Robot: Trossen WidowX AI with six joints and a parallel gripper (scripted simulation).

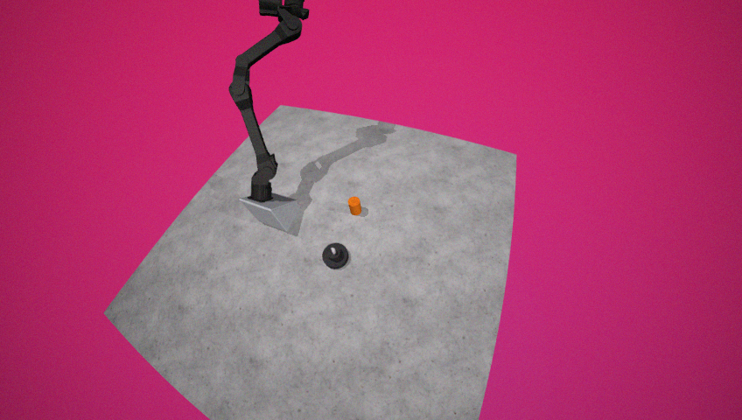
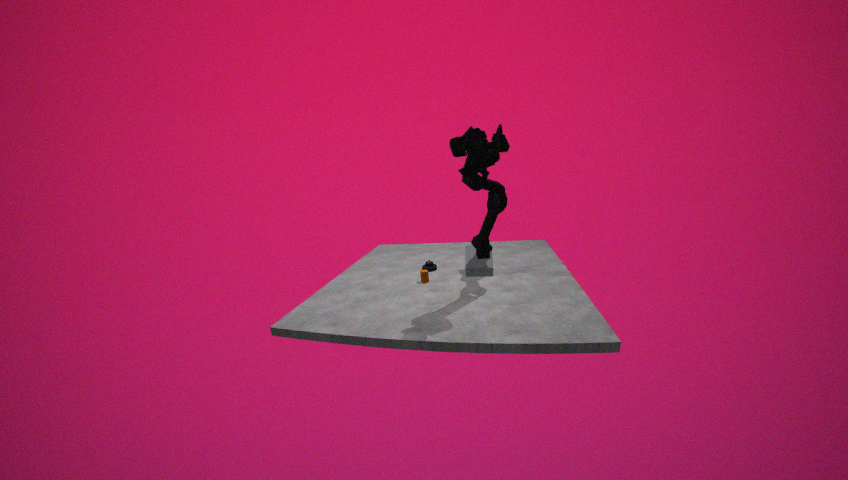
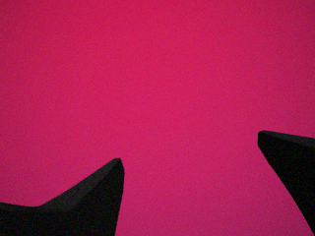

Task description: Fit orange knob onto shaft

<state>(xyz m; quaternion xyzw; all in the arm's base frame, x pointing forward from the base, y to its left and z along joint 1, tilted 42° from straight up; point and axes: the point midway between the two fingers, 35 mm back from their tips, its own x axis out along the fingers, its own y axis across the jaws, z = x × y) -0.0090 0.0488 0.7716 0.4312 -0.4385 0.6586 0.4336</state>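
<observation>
Right now my gripper tip is 300 mm short of the orange knob, 470 mm to the left of it and 630 mm above it. Also, from my gripper tip: round dark pedestal: 300 mm ahead, 660 mm to the right, 640 mm below.
</observation>
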